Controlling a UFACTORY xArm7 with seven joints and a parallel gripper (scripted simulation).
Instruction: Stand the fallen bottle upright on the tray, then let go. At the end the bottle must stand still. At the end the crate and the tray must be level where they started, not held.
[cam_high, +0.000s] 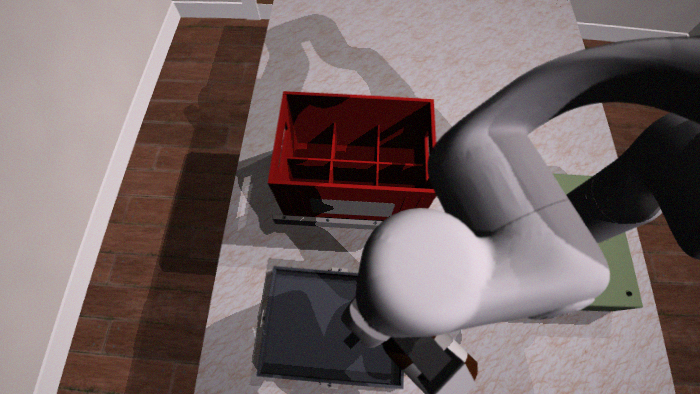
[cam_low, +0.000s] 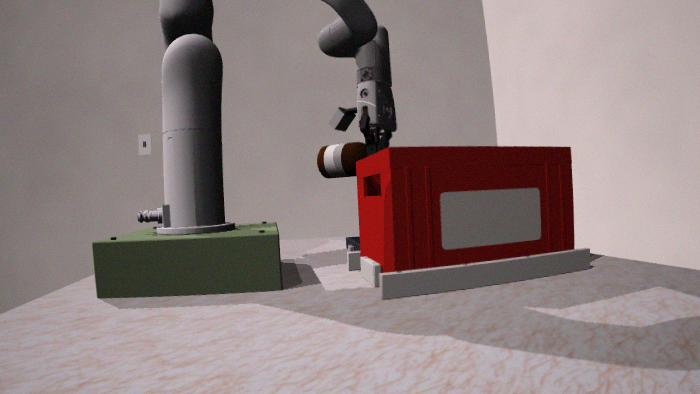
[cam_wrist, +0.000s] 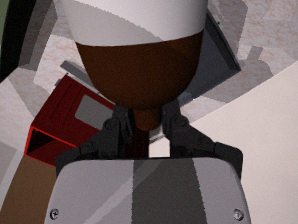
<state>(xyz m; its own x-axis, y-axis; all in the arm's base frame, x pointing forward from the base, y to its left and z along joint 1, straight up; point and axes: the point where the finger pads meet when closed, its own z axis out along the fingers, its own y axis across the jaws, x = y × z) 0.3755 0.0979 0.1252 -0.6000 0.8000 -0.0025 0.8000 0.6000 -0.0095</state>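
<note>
The brown bottle is 3 cm behind my hand and 5 cm to the left of it. Round my hand: red crate (1 cm behind, 28 cm to the right, 12 cm below); then dark grey tray (7 cm ahead, 19 cm below).
</note>
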